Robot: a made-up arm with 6 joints.
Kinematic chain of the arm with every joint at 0, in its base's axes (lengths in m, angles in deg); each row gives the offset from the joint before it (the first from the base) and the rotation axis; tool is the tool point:
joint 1: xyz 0 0 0.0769 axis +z
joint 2: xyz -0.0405 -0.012 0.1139 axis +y
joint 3: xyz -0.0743 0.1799 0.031 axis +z
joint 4: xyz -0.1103 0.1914 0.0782 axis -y
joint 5: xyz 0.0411 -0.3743 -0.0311 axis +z
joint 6: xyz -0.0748 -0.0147 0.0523 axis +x
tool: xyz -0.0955 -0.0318 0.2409
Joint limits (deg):
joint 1: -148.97..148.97
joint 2: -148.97..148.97
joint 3: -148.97..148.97
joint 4: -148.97..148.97
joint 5: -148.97..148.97
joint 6: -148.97..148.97
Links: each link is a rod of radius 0.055 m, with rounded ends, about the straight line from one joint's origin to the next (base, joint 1, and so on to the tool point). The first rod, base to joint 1, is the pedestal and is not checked.
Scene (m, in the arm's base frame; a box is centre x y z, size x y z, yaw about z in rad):
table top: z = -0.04
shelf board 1: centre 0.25 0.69 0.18 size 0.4 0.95 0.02 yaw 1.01
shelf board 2: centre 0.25 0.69 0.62 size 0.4 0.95 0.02 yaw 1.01
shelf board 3: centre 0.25 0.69 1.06 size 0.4 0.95 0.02 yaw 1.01
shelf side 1: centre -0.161 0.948 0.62 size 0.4 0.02 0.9 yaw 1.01
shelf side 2: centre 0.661 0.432 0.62 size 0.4 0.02 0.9 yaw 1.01
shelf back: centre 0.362 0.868 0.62 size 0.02 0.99 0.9 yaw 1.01
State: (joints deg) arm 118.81 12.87 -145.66 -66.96 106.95 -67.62
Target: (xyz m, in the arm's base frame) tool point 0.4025 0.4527 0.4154
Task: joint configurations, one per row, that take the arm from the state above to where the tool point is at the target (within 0.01 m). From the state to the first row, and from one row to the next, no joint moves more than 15 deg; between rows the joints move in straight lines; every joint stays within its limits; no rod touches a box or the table.
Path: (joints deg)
1: 104.49 18.71 -145.99 -63.99 106.24 -68.47
2: 90.16 24.54 -146.32 -61.02 105.53 -69.32
3: 75.84 30.38 -146.65 -58.05 104.81 -70.16
4: 61.52 36.22 -146.98 -55.08 104.10 -71.01
5: 47.19 42.06 -147.32 -52.12 103.39 -71.86
6: 32.87 47.89 -147.65 -49.15 102.68 -72.71
7: 18.55 53.73 -147.98 -46.18 101.97 -73.56
8: 4.23 59.57 -148.31 -43.21 101.26 -74.41
9: -10.10 65.40 -148.64 -40.24 100.54 -75.25
10: -24.42 71.24 -148.97 -37.27 99.83 -76.10

